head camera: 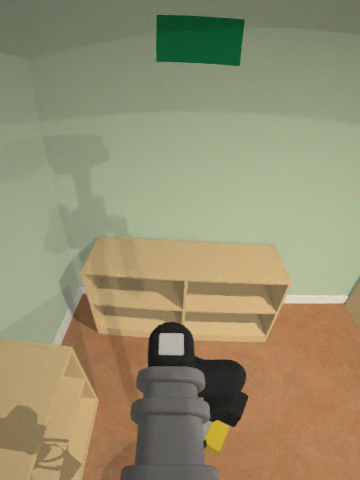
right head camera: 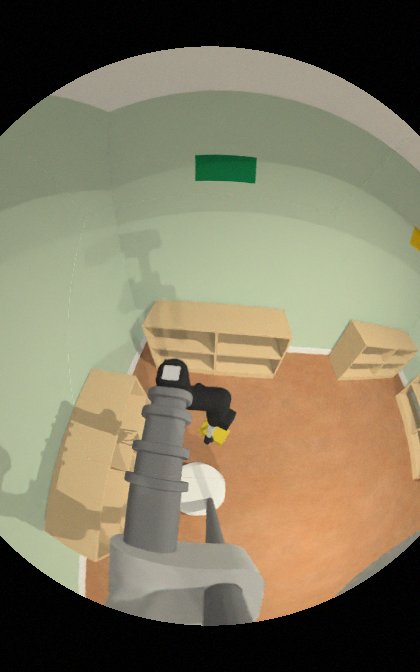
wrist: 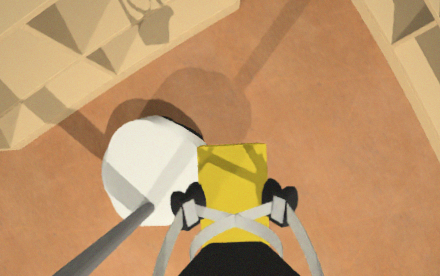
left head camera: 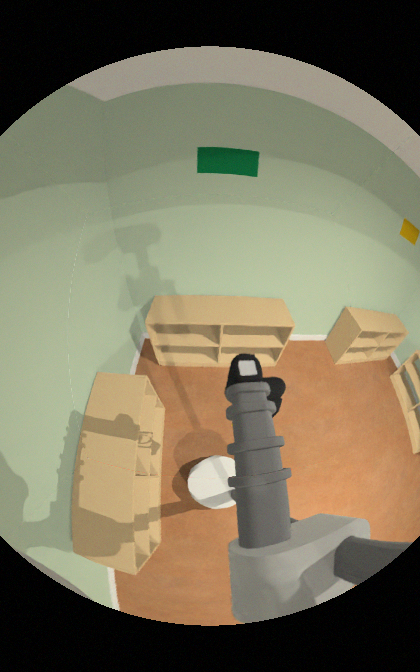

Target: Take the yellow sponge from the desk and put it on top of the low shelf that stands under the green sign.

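Seen in the pictures: gripper, fingertip midpoint: (wrist: 233, 195); robot's base at its link origin: (wrist: 164, 167).
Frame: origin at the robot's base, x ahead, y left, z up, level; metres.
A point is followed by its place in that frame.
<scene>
The yellow sponge (head camera: 217, 436) @[x 0.254, y -0.113, z 0.858 m] (right head camera: 220, 435) (wrist: 232, 175) @[x 0.284, y -0.067, z 0.858 m] is held up in the air above the floor. My gripper (wrist: 233, 195) @[x 0.273, y -0.087, z 0.837 m] is shut on it, one fingertip on each side, in the wrist view. The green sign (head camera: 200, 41) @[x 1.472, y -0.107, z 1.717 m] (left head camera: 228, 161) (right head camera: 225, 169) hangs on the wall ahead. The low shelf (head camera: 187, 259) @[x 1.255, y -0.094, z 0.582 m] (left head camera: 220, 311) (right head camera: 218, 317) stands against the wall under that sign, beyond my gripper, with a bare top and two open bays below. The desk does not show in a recognisable way.
A second shelf unit (head camera: 30, 380) @[x 0.482, y 0.542, z 0.583 m] (left head camera: 107, 450) (right head camera: 82, 440) stands close on the left. Another low shelf (left head camera: 345, 332) (right head camera: 352, 345) stands at the right, near a yellow sign (left head camera: 409, 231) (right head camera: 416, 239). The white round base (left head camera: 212, 482) (right head camera: 202, 487) (wrist: 145, 170) @[x -0.014, y 0.021, z 0.187 m] is on the floor below the arm.
</scene>
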